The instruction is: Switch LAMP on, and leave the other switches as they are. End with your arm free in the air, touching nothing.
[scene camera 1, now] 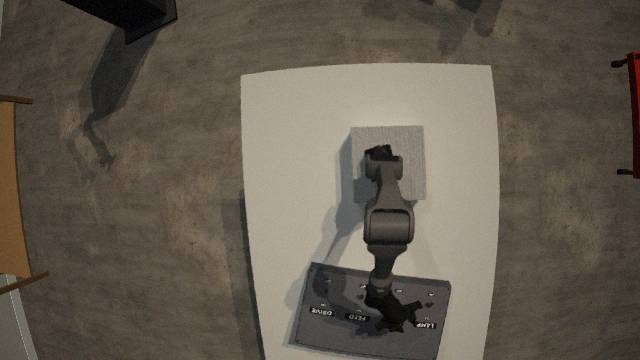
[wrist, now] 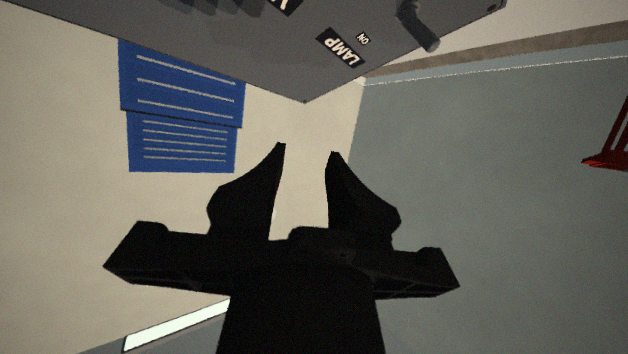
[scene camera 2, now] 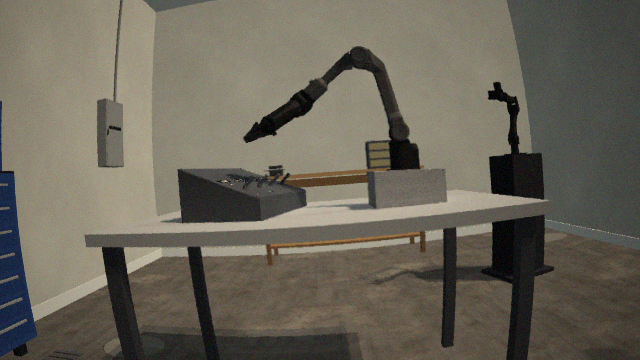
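Observation:
The dark switch console [scene camera 1: 325,332] [scene camera 2: 220,200] [wrist: 250,60] lies on the table. Its LAMP label [scene camera 1: 425,325] [wrist: 340,47] and LAMP lever [scene camera 1: 429,305] [wrist: 420,30] show at one end. The lever leans away from the ON mark [wrist: 363,38], toward the OFF side. My gripper [scene camera 1: 411,318] [scene camera 2: 245,139] [wrist: 306,157] is open, with a moderate empty gap between the fingers. It is in the air above the console, touching nothing. In the overhead view it covers the VALVE label, beside LAMP.
The DRIVE label [scene camera 1: 322,312] and FEED label [scene camera 1: 357,317] are farther along the console. In the side view, several levers [scene camera 2: 286,178] lean toward the arm's base. The arm stands on a grey block [scene camera 1: 415,175] [scene camera 2: 407,188] on the white table [scene camera 1: 290,150] [scene camera 2: 320,232].

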